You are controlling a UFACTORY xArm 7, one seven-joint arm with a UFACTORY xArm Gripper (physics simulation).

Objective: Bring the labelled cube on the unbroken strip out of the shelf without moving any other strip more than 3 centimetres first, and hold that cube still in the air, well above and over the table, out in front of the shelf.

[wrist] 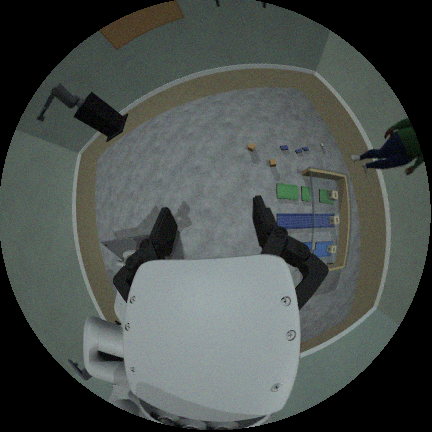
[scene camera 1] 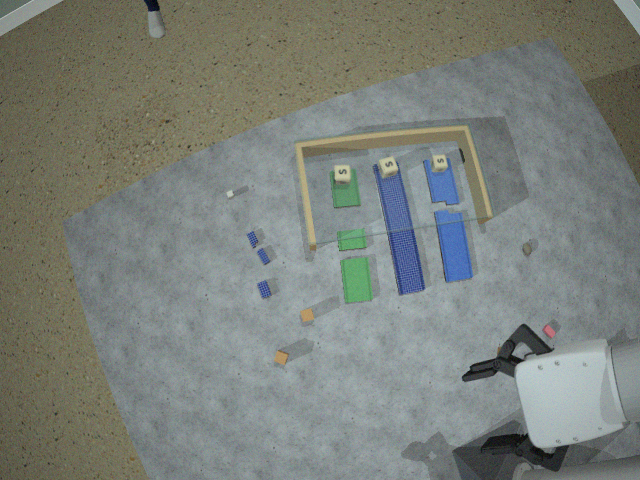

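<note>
The dark blue patterned strip (scene camera 1: pixel 405 258) (wrist: pixel 300 220) runs unbroken from inside the shelf (scene camera 1: pixel 306 196) (wrist: pixel 347 220) out past its open front. A cube (scene camera 1: pixel 388 166) (wrist: pixel 334 220) marked "S" sits on its inner end. The green strip (scene camera 1: pixel 356 281) (wrist: pixel 287 192) is split by gaps, with a cube (scene camera 1: pixel 342 174) (wrist: pixel 334 195) on its innermost piece. The blue strip (scene camera 1: pixel 454 253) is broken in two, with a cube (scene camera 1: pixel 439 162) (wrist: pixel 332 249) on its inner piece. My gripper (scene camera 1: pixel 473 413) (wrist: pixel 211 211) is open and empty, above the table, well away from the shelf front.
The shelf has wooden side and back walls and a clear top. Small dark blue blocks (scene camera 1: pixel 264 289) (wrist: pixel 284 147) and two orange blocks (scene camera 1: pixel 307 315) (wrist: pixel 251 147) lie to its left in the scene view. A pink block (scene camera 1: pixel 549 331) and a grey stone (scene camera 1: pixel 527 248) lie at the right.
</note>
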